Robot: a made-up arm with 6 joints.
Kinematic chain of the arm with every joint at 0, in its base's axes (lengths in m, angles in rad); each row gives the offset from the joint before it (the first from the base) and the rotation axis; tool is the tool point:
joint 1: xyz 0 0 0.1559 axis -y
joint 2: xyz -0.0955 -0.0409 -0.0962 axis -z
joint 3: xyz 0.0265 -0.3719 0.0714 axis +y
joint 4: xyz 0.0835 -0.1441 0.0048 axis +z
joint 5: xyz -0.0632 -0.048 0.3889 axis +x
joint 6: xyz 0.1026 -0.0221 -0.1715 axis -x
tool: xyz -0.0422 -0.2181 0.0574
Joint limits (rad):
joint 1: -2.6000..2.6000
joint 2: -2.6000..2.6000
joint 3: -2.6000..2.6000
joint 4: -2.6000..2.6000
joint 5: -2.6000..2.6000
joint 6: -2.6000..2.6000
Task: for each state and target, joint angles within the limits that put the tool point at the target. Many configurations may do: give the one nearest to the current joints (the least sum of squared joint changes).
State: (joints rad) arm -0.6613 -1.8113 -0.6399 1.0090 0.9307 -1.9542
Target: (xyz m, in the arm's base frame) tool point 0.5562 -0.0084 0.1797
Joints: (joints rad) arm -0.4382 -2.2061 -0.2945 1.4954 1.3518 -2.2116
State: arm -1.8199 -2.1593 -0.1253 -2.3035 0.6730 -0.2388
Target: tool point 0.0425 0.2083 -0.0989
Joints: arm -1.7452 -2.2080 -0.1042 -2.3127 0.6867 -0.2062
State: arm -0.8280 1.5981 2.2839 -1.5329 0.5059 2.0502
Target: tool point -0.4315 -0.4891 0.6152
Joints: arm -1.3310 1.4493 1.9354 -1.4031 0.3524 1.9545
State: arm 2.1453 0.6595 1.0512 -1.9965 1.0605 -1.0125
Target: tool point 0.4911 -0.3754 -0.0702
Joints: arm 2.4557 1.1064 1.2066 -1.9428 0.8269 -0.9510
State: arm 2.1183 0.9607 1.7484 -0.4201 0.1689 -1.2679
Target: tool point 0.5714 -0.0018 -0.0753
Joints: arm 2.5878 1.6595 1.8424 -0.4233 0.4047 -1.4332
